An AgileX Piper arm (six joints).
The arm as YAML. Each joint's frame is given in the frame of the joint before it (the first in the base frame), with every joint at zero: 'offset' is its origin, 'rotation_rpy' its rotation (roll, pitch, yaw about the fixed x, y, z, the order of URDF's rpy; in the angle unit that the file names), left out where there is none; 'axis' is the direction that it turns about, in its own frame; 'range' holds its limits. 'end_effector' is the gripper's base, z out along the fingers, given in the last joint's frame.
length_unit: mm
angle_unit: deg
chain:
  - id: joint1
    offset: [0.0, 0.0, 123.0]
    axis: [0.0, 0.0, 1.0]
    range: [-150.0, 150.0]
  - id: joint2
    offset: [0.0, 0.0, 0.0]
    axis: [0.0, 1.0, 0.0]
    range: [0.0, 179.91]
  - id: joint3
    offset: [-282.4, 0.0, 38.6]
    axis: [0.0, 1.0, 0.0]
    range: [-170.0, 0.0]
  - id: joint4
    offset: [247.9, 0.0, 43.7]
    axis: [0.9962, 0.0, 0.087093]
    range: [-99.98, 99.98]
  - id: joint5
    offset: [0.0, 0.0, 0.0]
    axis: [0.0, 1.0, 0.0]
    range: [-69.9, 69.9]
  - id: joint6
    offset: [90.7, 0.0, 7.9]
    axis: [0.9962, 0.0, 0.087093]
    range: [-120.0, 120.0]
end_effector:
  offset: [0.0, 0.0, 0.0]
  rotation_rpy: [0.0, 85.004, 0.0]
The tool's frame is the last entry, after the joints.
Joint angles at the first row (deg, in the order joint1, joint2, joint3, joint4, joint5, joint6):
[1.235, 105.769, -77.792, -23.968, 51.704, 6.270]
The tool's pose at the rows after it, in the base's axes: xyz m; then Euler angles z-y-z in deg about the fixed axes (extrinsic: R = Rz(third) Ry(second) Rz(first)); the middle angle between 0 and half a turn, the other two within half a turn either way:
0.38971, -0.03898, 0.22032, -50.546, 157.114, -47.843
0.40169, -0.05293, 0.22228, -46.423, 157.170, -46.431
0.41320, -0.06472, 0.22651, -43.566, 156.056, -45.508
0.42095, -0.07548, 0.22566, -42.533, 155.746, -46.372
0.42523, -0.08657, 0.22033, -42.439, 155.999, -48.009
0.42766, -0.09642, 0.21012, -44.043, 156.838, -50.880
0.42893, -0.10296, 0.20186, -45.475, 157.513, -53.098
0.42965, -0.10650, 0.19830, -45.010, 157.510, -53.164
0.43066, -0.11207, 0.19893, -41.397, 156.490, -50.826
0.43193, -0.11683, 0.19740, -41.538, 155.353, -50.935
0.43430, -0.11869, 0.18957, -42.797, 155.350, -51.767
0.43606, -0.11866, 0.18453, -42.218, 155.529, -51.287
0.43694, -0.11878, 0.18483, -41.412, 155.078, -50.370
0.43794, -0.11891, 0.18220, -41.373, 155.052, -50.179
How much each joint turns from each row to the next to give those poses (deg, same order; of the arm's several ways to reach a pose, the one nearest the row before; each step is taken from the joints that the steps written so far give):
[-3.227, 2.632, -3.380, 3.567, 1.473, -0.747]
[-2.151, 2.275, -3.979, 1.500, 0.524, -0.514]
[-1.513, 2.004, -3.988, 0.179, 0.420, -0.002]
[-1.328, 1.886, -2.783, 0.077, 0.502, 0.331]
[-1.403, 1.643, -1.481, 0.115, 0.087, 0.283]
[-1.230, 1.756, -0.660, 0.001, 0.007, 0.184]
[-0.813, 1.271, -0.309, -0.001, -0.063, 0.113]
[-0.457, 0.492, -0.001, 0.001, -0.583, 0.230]
[-0.742, 0.000, 0.000, -0.001, -1.578, 0.778]
[-0.454, 0.338, -0.044, -1.039, -1.136, 0.260]
[-0.122, 1.110, -0.068, -0.538, -0.758, 0.000]
[-0.001, 0.669, 0.001, 0.155, -0.667, 0.219]
[0.000, -0.001, 0.001, -0.120, -0.585, 0.051]
[0.001, 0.359, 0.000, -0.063, -0.414, 0.001]

